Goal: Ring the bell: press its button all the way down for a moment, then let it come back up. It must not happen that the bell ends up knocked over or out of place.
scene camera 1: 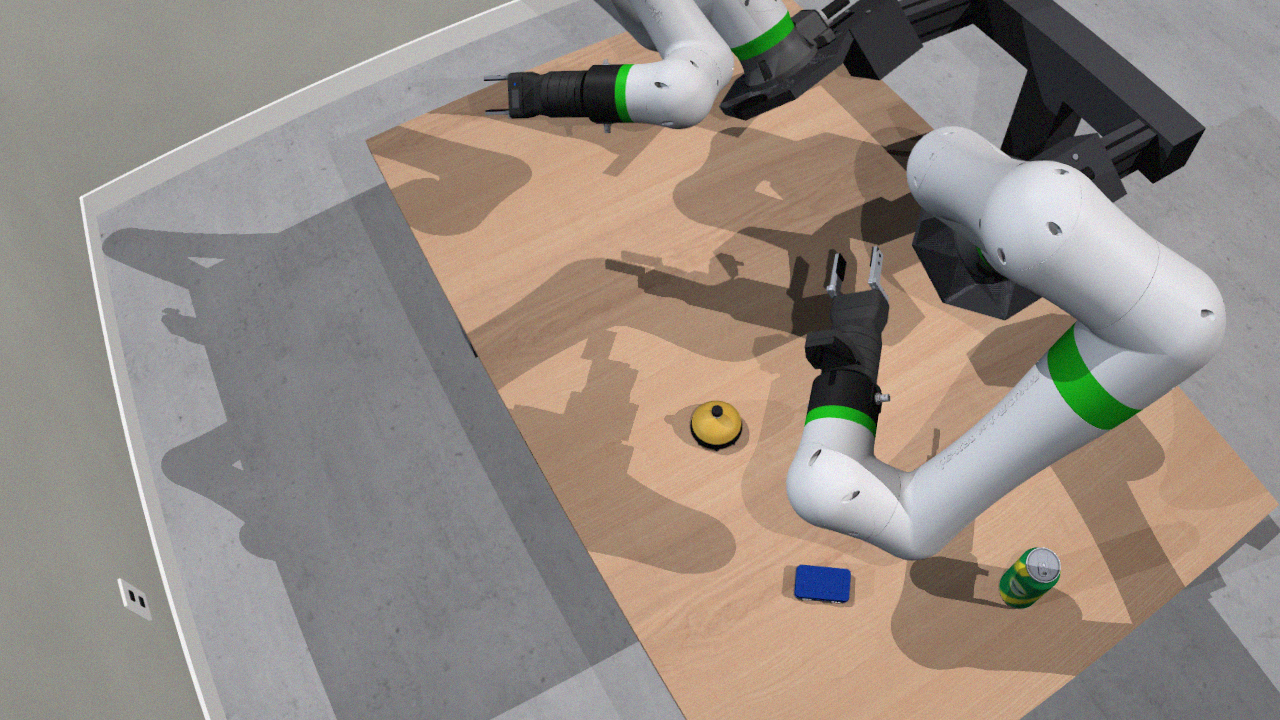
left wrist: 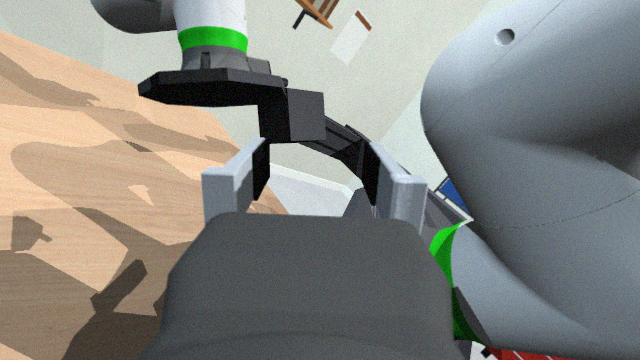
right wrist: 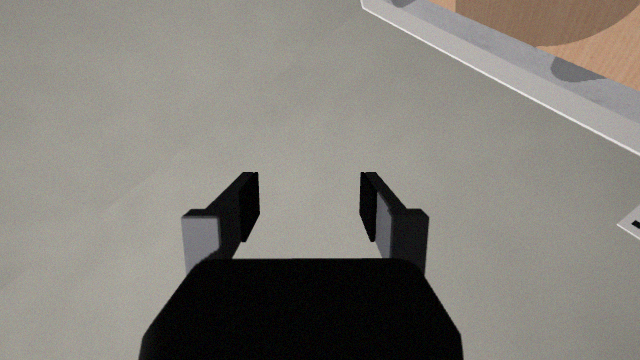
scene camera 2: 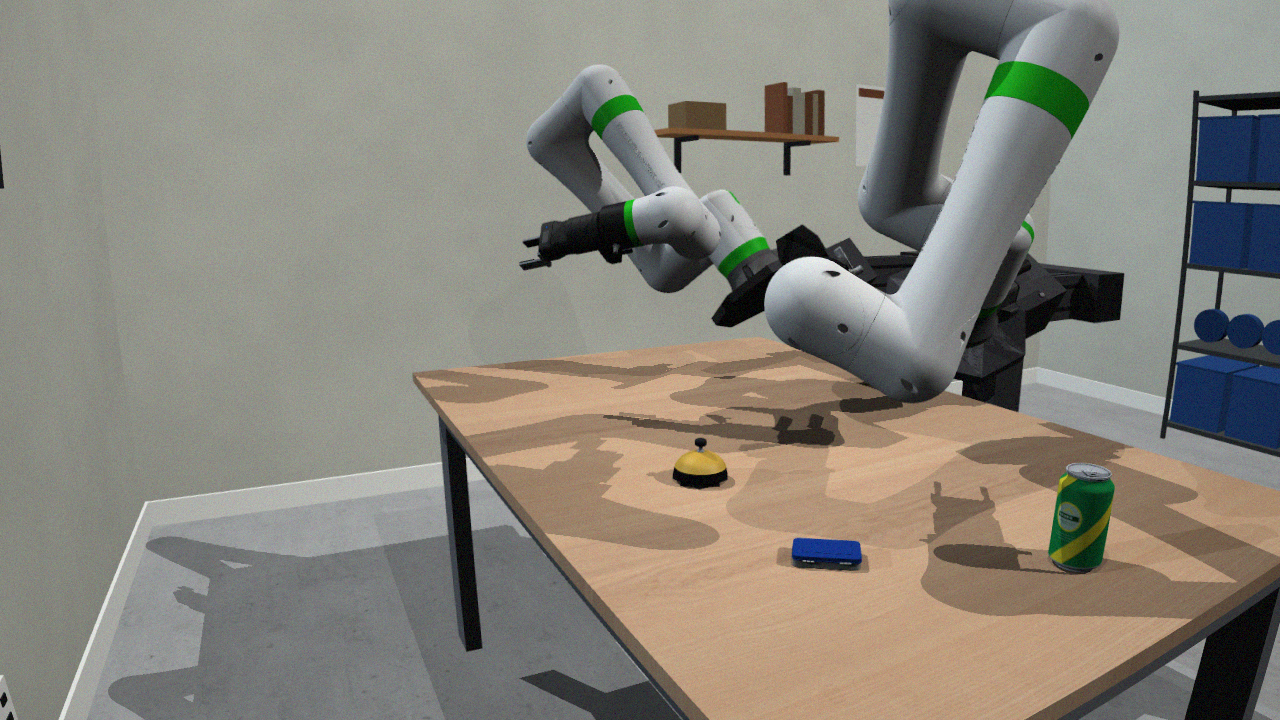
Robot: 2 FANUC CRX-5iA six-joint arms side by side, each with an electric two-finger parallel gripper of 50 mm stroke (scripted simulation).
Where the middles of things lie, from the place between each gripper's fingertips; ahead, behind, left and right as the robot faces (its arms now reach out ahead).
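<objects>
Measured from my left hand (scene camera 1: 859,254), the bell (scene camera 1: 716,433) is 29 cm below, 5 cm to the right and 21 cm ahead. The blue box (scene camera 2: 806,552) is well below that left hand, a long way ahead of it and far to the left of it.
When I count from my right hand (scene camera 1: 487,95) instead, I find the bell 28 cm below, 59 cm to the left and 1 cm ahead. And the blue box? It lies far below my right hand, a long way to the left of it and slightly ahead of it.
</objects>
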